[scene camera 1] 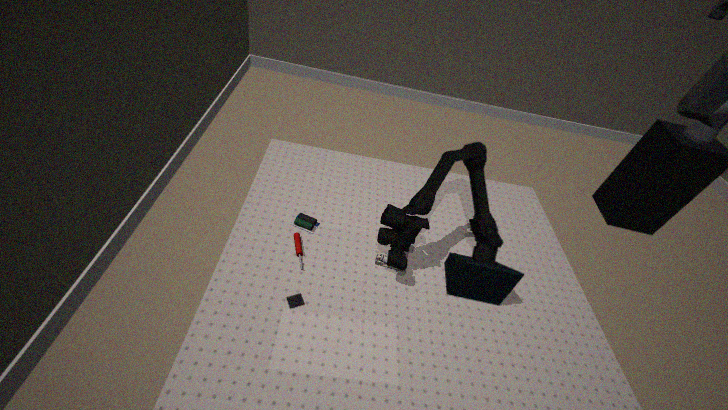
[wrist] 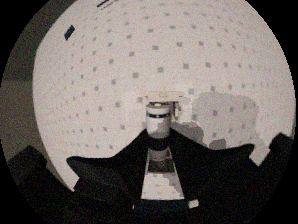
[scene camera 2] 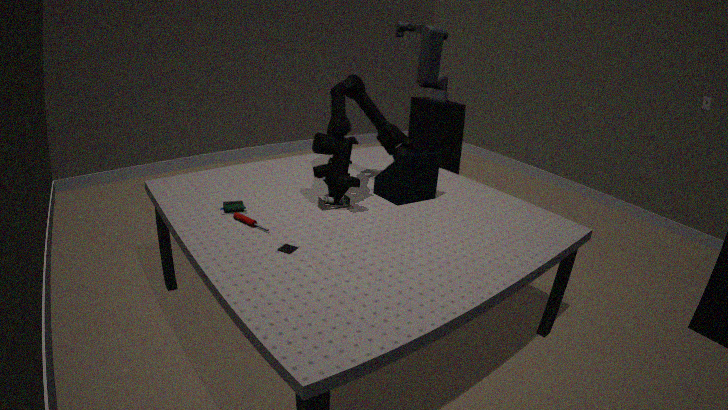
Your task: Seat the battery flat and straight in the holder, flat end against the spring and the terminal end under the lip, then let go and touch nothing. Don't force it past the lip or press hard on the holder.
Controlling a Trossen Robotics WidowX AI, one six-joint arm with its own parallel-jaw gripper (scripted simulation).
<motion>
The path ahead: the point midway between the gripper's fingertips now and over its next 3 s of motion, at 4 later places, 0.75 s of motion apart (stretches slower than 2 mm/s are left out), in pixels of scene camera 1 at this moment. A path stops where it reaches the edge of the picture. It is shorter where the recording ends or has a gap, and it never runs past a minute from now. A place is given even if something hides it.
My gripper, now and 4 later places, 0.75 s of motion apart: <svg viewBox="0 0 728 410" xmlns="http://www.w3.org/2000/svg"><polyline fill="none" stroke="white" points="388,262 389,262 390,263 389,260 394,246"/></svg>
</motion>
